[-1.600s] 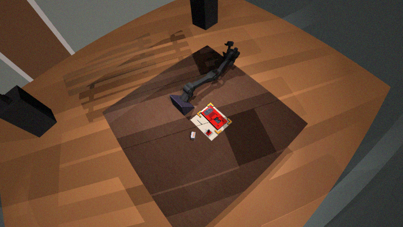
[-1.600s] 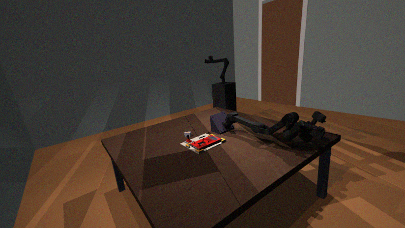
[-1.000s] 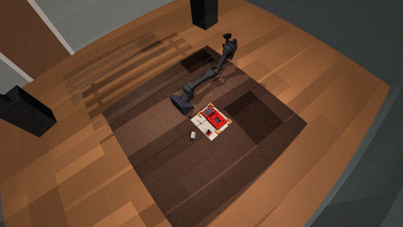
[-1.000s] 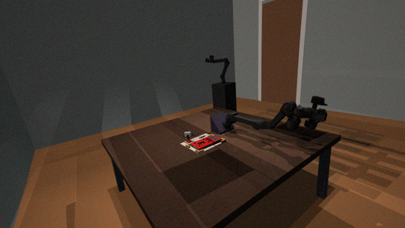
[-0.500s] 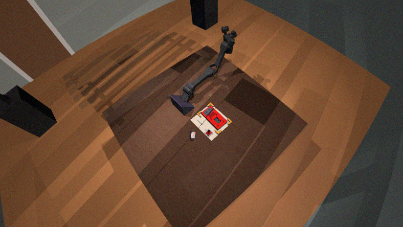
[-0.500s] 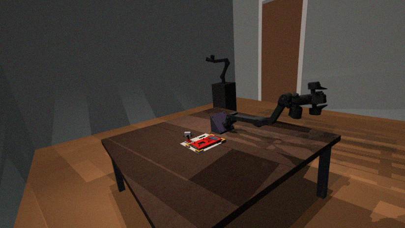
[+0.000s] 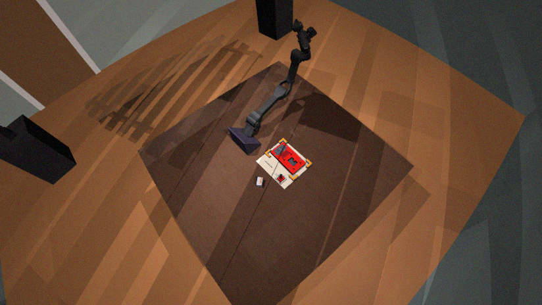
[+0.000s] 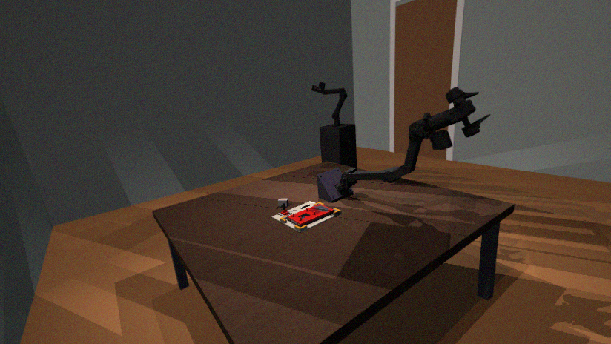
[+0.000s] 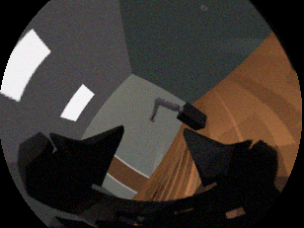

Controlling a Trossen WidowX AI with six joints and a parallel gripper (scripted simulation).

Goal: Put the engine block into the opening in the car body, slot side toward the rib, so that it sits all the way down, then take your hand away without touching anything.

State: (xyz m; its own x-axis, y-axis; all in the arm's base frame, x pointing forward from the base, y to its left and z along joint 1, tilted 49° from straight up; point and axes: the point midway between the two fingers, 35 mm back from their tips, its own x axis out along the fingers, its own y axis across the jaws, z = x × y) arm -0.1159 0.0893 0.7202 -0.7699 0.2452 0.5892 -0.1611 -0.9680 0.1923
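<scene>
My gripper tip is 39 cm short of the grey engine block, 79 cm to the left of it and 46 cm above it.
</scene>
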